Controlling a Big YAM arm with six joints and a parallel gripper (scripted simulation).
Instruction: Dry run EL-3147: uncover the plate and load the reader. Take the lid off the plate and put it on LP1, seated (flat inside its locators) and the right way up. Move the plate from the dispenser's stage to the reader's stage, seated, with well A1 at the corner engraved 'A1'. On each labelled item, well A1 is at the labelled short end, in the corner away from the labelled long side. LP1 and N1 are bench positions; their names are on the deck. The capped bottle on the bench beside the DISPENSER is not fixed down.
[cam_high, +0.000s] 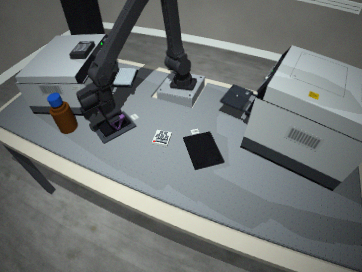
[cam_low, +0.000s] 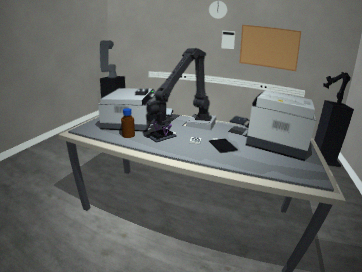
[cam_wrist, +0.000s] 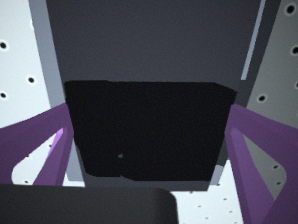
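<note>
The lidded plate lies right at my hand. Round my hand: label 90 mm behind, 60 mm to the left, 30 mm below; LP1 pad 20 mm below; brown capped bottle 210 mm to the right, 80 mm above, 60 mm ahead.
</note>
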